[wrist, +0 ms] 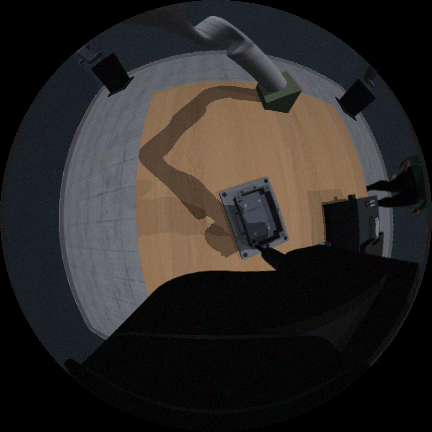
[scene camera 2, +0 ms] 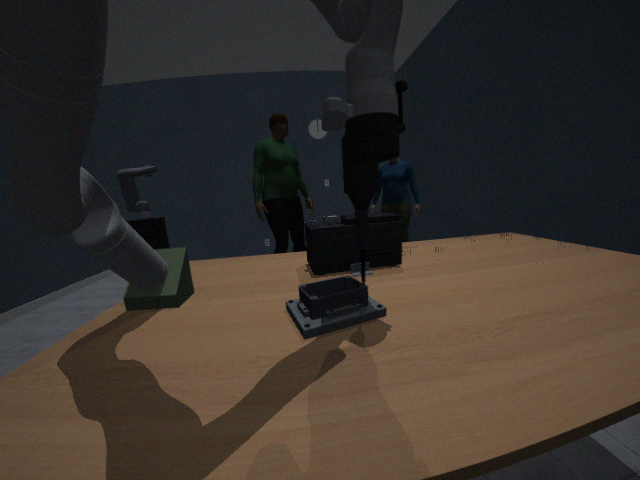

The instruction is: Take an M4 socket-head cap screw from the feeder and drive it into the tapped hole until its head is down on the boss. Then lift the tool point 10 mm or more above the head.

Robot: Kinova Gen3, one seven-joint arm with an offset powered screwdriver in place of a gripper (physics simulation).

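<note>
My screwdriver (scene camera 2: 363,282) (wrist: 256,246) points down, its thin tip at the right rear corner of the dark open-topped housing in the scene view. In the wrist view the tip is at the housing's lower edge. It has no fingers, and a screw at the tip is too small and dark to make out. The housing (scene camera 2: 333,300) (wrist: 242,220) sits on a grey base plate (scene camera 2: 338,324) (wrist: 226,200) with holes at its corners. The tapped hole and boss under the tip cannot be made out. A black box (scene camera 2: 330,250) (wrist: 341,222), possibly the feeder, stands behind the housing.
A small pale bracket (scene camera 2: 360,270) is in front of the black box. A green block (scene camera 2: 183,273) (wrist: 280,102) carries the arm's base on the wooden table (scene camera 2: 491,330) (wrist: 215,135). People in green (scene camera 2: 279,170) and blue (scene camera 2: 397,180) stand beyond the table.
</note>
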